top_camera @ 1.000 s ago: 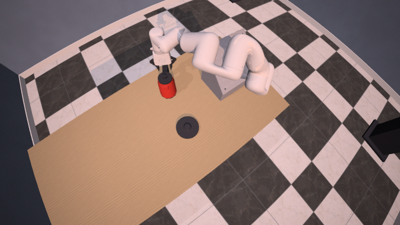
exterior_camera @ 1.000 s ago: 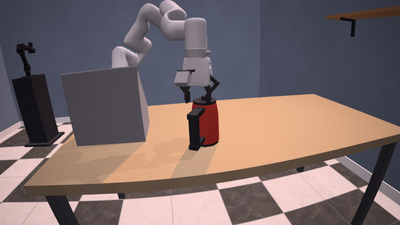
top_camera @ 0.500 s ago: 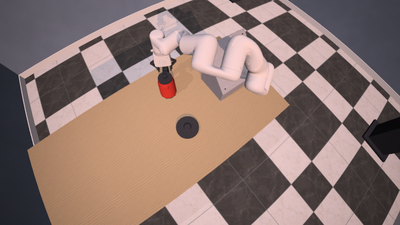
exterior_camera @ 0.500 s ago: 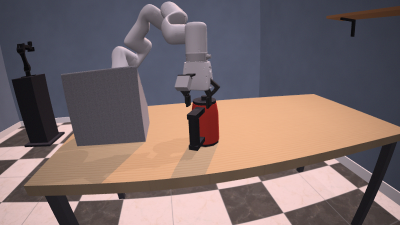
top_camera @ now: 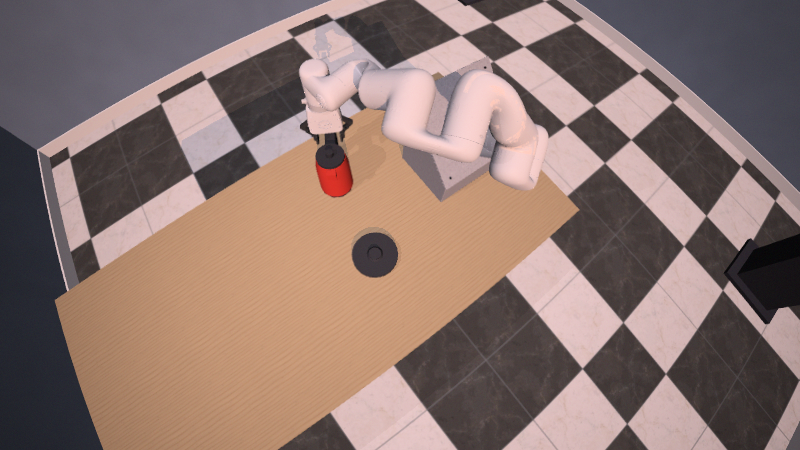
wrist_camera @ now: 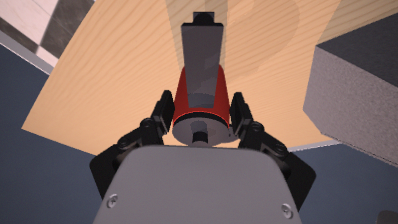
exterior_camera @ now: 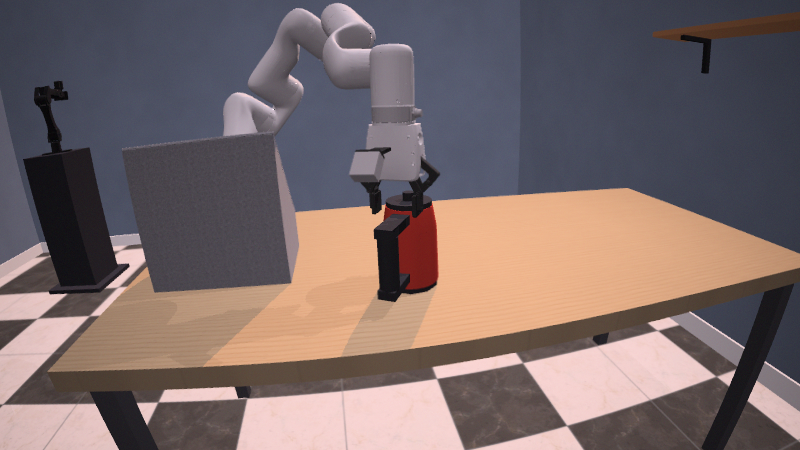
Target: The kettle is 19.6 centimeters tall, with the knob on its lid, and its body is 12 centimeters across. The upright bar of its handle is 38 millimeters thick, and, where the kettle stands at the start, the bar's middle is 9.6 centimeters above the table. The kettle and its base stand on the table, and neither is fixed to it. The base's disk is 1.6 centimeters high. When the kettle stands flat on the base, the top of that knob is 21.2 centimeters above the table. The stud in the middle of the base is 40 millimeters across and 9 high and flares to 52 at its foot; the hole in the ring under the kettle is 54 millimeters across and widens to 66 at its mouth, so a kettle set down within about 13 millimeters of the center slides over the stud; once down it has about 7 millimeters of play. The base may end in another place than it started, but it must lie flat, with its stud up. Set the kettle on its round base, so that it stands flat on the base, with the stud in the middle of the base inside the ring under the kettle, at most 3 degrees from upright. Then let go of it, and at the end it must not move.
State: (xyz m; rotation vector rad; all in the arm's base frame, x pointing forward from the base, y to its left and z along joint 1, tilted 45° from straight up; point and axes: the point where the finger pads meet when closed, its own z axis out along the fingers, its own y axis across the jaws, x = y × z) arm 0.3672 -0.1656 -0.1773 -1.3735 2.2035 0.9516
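Right now the kettle is 2 cm ahead of my hand, 3 cm to the left of it and 9 cm below it. From my hand the other things lie so: round black base (6 cm ahead, 36 cm to the left, 17 cm below).
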